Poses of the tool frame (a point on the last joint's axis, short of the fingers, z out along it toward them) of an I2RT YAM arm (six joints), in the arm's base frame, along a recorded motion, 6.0 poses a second.
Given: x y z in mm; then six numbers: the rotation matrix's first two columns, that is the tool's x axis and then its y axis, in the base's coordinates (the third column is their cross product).
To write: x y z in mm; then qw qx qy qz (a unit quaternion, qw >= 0). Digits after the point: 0 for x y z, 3 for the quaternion.
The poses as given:
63 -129 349 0.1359 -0.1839 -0.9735 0.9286 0.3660 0.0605
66 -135 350 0.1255 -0.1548 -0.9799 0.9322 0.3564 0.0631
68 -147 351 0.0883 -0.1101 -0.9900 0.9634 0.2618 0.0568
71 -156 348 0.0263 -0.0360 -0.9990 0.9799 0.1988 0.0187
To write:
63 -129 349 0.656 0.371 0.502 -0.424
66 -135 350 0.646 0.381 0.510 -0.420
68 -147 351 0.608 0.418 0.511 -0.441
71 -156 348 0.562 0.444 0.532 -0.452

